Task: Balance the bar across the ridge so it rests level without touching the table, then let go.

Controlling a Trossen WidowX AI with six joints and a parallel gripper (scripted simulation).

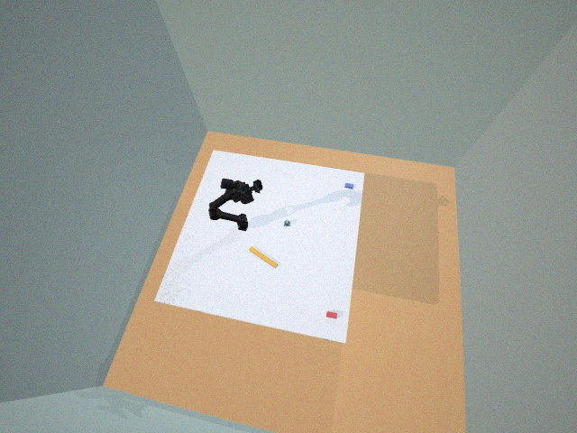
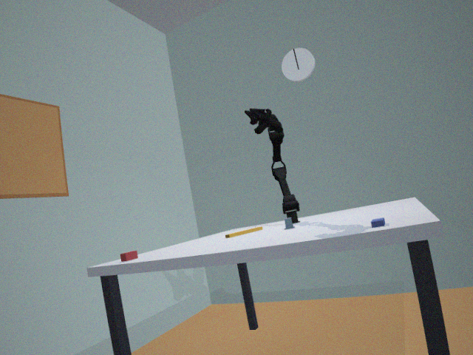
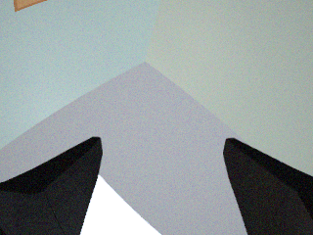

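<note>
The bar is 10 mm ahead of my gripper tip, 140 mm to the right of it and 630 mm below it. Round my gripper tip: blue block: 550 mm ahead, 560 mm to the left, 630 mm below; red block: 550 mm ahead, 440 mm to the right, 620 mm below.
</note>
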